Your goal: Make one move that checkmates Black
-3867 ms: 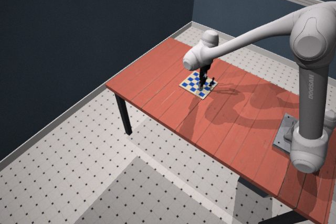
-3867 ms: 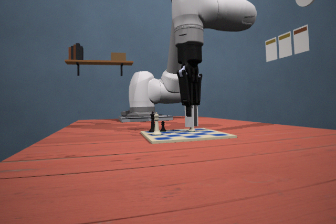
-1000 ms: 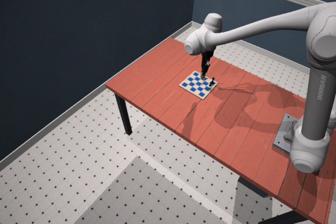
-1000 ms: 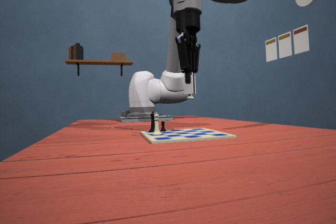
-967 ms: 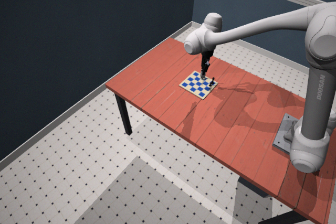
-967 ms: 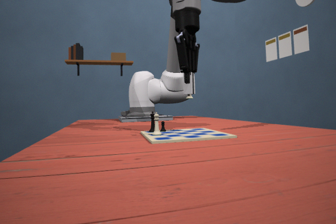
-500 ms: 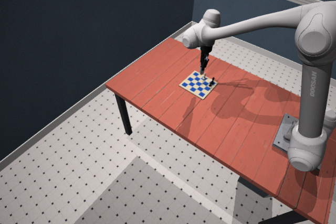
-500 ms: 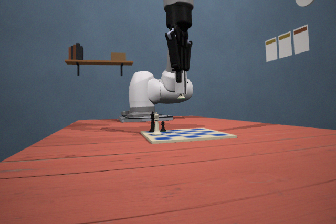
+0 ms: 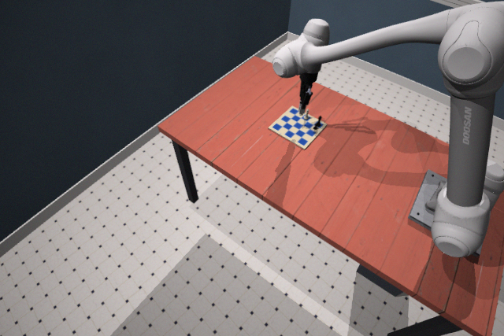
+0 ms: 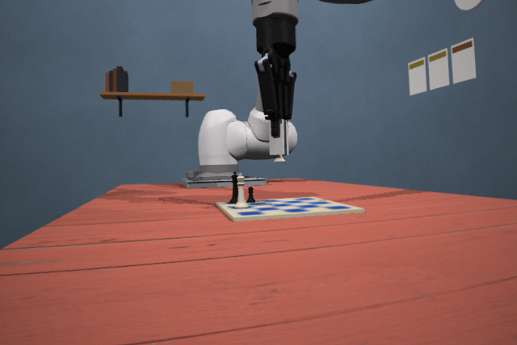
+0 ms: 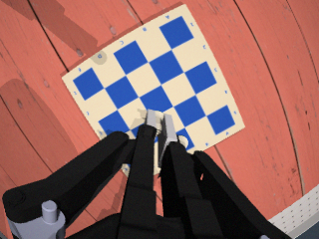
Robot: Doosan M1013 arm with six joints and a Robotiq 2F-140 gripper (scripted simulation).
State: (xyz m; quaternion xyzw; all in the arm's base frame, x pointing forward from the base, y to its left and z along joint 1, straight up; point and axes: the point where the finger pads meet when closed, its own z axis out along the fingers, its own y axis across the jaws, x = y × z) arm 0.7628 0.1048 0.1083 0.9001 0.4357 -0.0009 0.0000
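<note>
Right now my hand is 130 mm above the chessboard. Round my hand: black pawn 110 mm below, 70 mm behind, 50 mm to the right; then black king 100 mm below, 80 mm to the right, 60 mm behind; then tall white piece 100 mm below, 70 mm to the right, 10 mm ahead.
</note>
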